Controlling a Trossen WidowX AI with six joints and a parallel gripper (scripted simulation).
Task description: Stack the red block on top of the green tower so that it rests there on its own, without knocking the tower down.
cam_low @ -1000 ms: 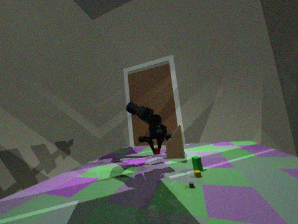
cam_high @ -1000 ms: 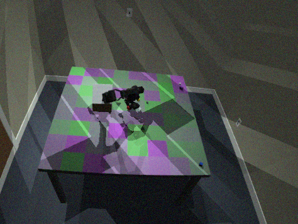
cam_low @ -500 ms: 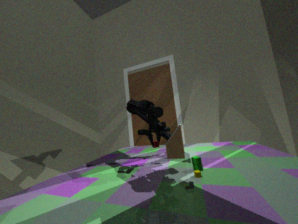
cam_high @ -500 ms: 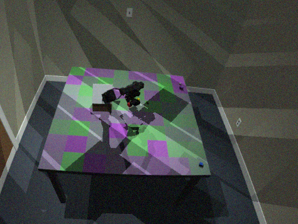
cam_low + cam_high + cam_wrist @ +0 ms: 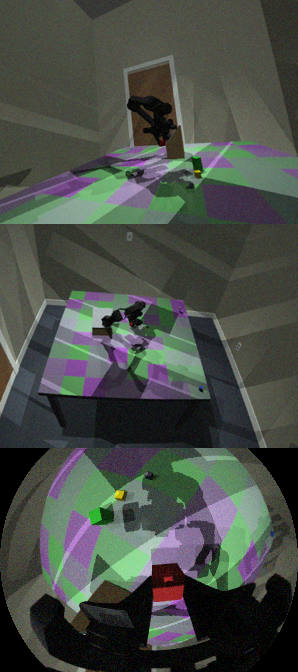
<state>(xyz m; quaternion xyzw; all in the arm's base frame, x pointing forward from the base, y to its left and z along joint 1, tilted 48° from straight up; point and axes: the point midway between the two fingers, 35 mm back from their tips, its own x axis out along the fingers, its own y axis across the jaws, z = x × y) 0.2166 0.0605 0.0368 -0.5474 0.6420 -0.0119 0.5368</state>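
Now: the yellow block 170 mm to the left of my gripper tip, 120 mm below it and 60 mm ahead of it. Round my gripper tip: dark block (150 mm to the left, 150 mm ahead, 120 mm below); then blue block (610 mm ahead, 490 mm to the right, 120 mm below); then red block (10 mm above).
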